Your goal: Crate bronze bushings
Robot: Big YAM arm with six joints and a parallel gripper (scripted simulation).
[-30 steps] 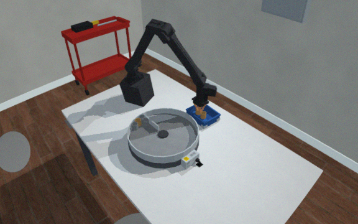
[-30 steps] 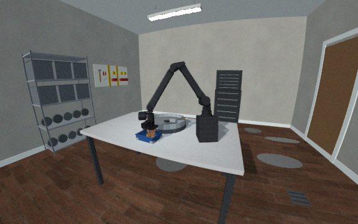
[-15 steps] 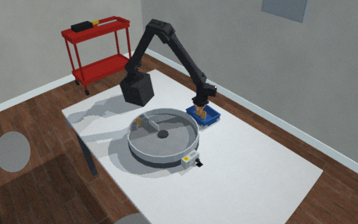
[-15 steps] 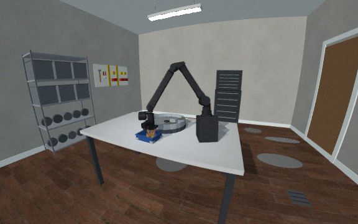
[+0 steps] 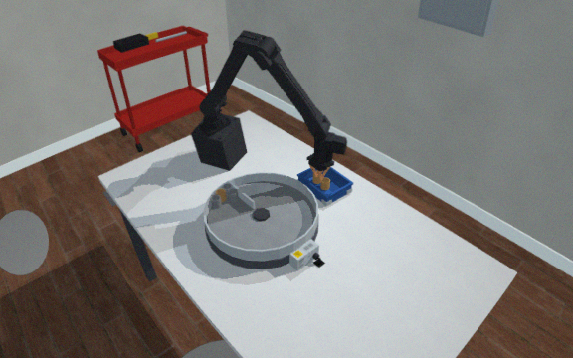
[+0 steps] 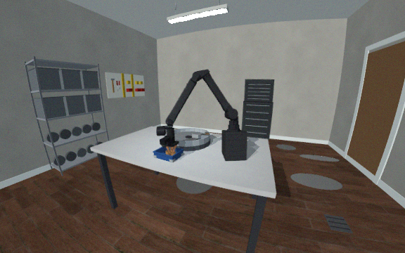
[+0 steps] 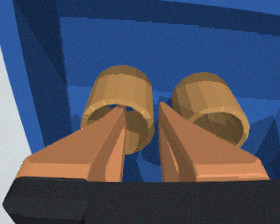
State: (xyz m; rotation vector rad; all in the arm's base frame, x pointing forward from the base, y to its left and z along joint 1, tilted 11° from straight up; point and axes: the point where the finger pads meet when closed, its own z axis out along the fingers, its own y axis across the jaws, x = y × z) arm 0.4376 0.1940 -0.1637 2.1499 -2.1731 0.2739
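Now: hand 3 cm short of the crate and 1 cm above it. Round my hand: grey turning table (34 cm to the right, 2 cm ahead, 2 cm above).
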